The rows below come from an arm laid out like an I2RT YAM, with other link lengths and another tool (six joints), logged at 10 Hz.
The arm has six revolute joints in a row. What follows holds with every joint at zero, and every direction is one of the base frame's.
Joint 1 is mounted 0.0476 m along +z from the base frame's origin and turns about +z.
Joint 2 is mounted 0.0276 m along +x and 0.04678 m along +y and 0.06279 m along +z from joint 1 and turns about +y.
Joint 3 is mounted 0.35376 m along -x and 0.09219 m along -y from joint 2 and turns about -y.
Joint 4 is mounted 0.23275 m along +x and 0.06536 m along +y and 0.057 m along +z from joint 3 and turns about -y.
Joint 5 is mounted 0.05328 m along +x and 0.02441 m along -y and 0.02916 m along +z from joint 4 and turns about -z.
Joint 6 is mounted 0.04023 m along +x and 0.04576 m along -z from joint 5 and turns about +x.
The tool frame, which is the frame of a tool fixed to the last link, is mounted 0.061 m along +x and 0.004 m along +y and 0.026 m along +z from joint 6; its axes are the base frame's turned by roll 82.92, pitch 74.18 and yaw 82.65 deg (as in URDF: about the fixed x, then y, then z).
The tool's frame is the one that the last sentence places.
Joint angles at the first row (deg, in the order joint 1, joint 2, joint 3, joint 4, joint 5, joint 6):
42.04, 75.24, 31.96, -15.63, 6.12, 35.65
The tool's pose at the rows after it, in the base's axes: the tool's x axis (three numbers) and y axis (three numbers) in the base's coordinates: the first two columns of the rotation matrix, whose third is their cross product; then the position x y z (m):
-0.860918, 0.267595, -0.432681, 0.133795, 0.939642, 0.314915, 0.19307, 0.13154, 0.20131
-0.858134, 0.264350, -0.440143, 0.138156, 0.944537, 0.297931, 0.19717, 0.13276, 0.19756
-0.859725, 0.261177, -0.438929, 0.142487, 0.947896, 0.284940, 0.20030, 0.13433, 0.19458
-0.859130, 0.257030, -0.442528, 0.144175, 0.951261, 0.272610, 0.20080, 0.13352, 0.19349
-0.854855, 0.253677, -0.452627, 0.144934, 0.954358, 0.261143, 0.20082, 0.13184, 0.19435
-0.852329, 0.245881, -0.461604, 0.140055, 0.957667, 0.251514, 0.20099, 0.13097, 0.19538
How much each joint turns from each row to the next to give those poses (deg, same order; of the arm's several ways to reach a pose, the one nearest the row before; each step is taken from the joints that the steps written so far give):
-0.20, 1.40, -0.48, 0.55, 2.02, 0.56
-0.09, 1.43, -0.07, 0.96, 0.89, -0.25
-0.09, 1.24, 0.19, 0.34, 0.35, -0.10
-0.02, 0.27, -0.02, -0.15, 0.54, -0.20
0.02, -0.20, 0.04, -0.37, 0.85, -0.24
0.00, -0.17, 0.10, -0.29, 0.58, -0.52

